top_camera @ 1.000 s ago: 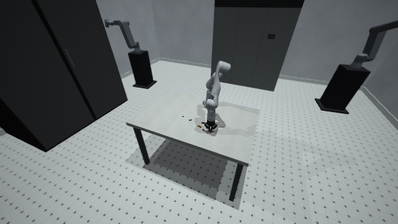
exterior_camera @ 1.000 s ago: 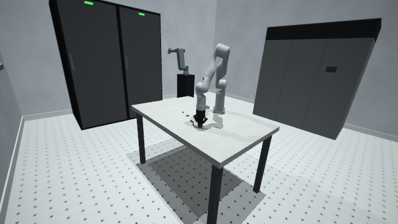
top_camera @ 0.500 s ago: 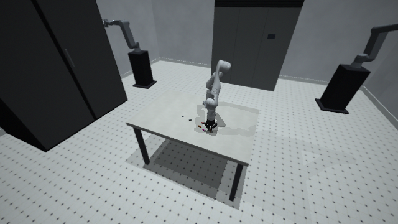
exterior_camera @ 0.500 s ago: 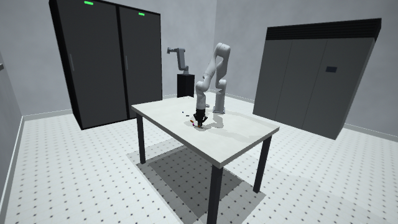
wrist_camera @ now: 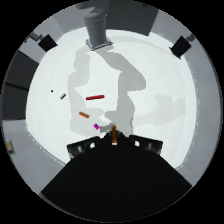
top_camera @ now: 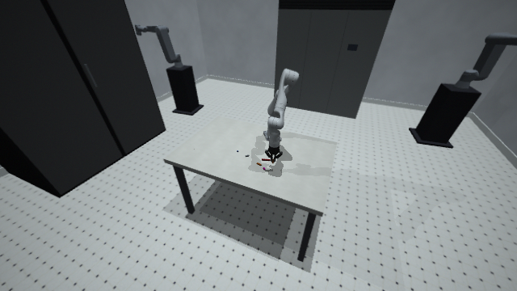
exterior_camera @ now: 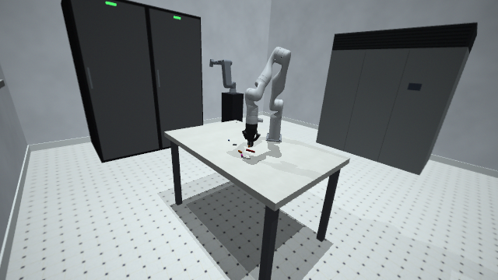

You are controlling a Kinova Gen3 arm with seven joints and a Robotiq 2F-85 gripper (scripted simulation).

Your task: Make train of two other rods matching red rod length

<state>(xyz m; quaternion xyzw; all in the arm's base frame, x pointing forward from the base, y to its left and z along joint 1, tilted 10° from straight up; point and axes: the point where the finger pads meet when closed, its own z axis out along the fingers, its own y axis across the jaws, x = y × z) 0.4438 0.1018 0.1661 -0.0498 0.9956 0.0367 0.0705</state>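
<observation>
Now: hand 24 cm to the left of the grey rod, 11 cm past it and 10 cm above it. Round my hand: magenta rod (10 cm below, 7 cm to the right); then red rod (10 cm below, 10 cm behind, 8 cm to the right); then tiny blue rod (34 cm to the right, 14 cm behind, 10 cm below).
</observation>
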